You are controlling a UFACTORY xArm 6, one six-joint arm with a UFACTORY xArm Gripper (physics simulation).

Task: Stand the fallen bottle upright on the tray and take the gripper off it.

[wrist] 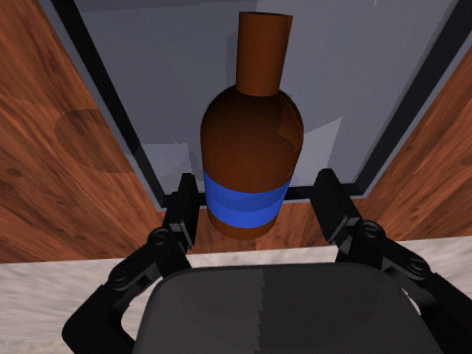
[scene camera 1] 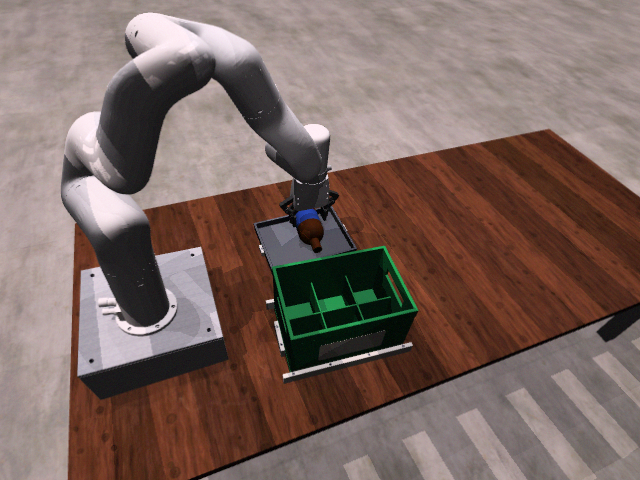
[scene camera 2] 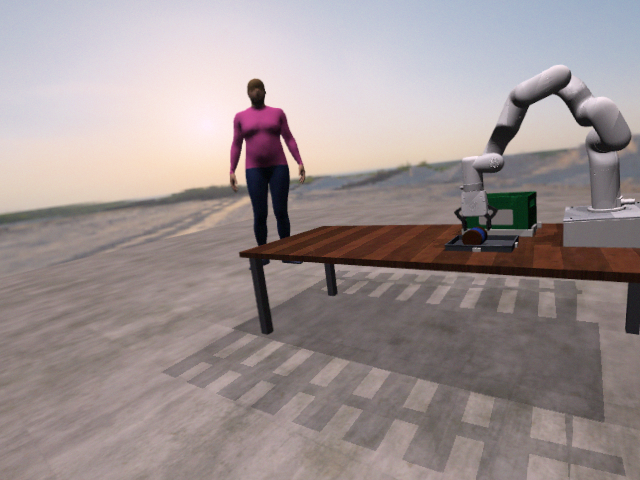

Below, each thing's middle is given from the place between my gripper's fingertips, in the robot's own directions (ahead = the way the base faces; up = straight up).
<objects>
Right now my hand is 30 mm above the brown bottle (scene camera 1: 310, 230), 10 mm to the left of it and 10 mm short of it. The rest, counted from my hand: pale rail (scene camera 1: 376, 355) 410 mm to the right, 50 mm below, 40 mm ahead.
</objects>
